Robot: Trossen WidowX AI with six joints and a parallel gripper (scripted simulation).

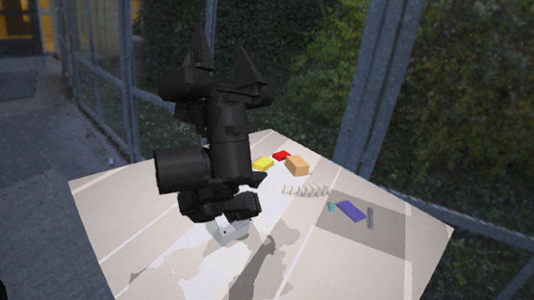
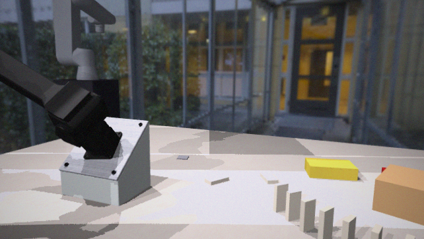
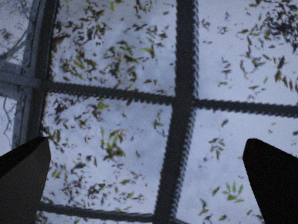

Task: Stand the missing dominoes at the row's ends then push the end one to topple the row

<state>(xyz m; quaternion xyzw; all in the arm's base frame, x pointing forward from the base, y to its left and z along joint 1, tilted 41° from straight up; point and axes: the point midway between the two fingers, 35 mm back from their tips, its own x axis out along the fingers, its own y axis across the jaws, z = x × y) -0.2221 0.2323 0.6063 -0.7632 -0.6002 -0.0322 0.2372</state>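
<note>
Now: gripper tip 740 mm short of the yellow block, 700 mm above it and 450 mm to the right of it. Round my gripper tip: teal piece: 720 mm ahead, 710 mm below, 10 mm to the left; purple slab: 770 mm ahead, 710 mm below, 70 mm to the right; small grey tile: 710 mm below, 460 mm to the left, 350 mm ahead.
</note>
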